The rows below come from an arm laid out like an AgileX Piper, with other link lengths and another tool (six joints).
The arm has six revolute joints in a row. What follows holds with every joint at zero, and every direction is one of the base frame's.
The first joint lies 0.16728 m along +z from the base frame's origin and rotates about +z.
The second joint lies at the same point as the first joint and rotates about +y.
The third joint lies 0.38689 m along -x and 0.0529 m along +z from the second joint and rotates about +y.
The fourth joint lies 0.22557 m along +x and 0.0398 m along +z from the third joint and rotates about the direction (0.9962, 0, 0.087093).
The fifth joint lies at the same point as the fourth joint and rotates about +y.
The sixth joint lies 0.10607 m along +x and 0.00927 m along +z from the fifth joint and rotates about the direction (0.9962, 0, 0.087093).
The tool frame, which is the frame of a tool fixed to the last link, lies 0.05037 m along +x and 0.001 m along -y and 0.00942 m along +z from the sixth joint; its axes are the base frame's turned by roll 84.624, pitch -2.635 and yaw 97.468 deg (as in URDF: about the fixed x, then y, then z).
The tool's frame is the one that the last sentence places.
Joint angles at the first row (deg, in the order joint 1, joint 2, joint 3, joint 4, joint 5, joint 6):
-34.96, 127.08, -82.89, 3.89, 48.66, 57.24
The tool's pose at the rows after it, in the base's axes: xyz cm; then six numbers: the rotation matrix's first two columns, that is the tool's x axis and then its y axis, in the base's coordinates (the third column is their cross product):
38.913, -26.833, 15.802, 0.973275, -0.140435, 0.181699, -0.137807, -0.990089, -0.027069
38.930, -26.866, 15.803, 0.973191, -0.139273, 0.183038, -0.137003, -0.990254, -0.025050
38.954, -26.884, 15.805, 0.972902, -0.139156, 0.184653, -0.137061, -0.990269, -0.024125
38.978, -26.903, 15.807, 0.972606, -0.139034, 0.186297, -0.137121, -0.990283, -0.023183
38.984, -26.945, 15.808, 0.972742, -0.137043, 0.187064, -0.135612, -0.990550, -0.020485
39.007, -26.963, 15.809, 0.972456, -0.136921, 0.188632, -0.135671, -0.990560, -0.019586
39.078, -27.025, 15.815, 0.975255, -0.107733, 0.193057, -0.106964, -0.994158, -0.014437
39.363, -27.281, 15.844, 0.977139, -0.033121, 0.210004, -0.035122, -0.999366, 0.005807
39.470, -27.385, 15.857, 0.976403, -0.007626, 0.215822, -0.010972, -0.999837, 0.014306
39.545, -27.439, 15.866, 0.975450, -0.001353, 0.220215, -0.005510, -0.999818, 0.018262
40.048, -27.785, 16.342, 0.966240, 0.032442, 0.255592, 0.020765, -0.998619, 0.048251
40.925, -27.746, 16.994, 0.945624, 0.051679, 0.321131, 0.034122, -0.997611, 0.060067
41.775, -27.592, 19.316, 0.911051, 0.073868, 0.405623, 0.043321, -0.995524, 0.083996
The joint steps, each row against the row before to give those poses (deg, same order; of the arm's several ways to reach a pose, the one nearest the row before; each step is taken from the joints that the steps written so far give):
0.00, 0.00, 0.00, -0.07, -0.01, 0.00
0.00, 0.00, 0.01, -0.08, -0.12, 0.00
0.00, 0.00, -0.01, 0.00, -0.10, 0.00
0.00, 0.00, 0.00, 0.00, -0.11, 0.00
0.00, 0.00, 0.00, -0.15, -0.11, 0.00
0.00, 0.00, 0.00, 0.00, -0.11, 0.00
0.00, 0.00, 0.00, -0.06, -0.29, -1.64
0.00, 0.00, 0.00, -0.23, -1.27, -4.04
0.00, 0.00, 0.00, -0.12, -0.50, -1.34
0.00, 0.00, 0.00, 0.00, -0.33, -0.34
0.00, -0.47, 0.01, 0.12, -2.17, -1.75
0.00, -0.71, 0.31, 3.18, -3.01, -3.22
0.00, -2.42, 0.00, 3.95, -2.27, -3.68

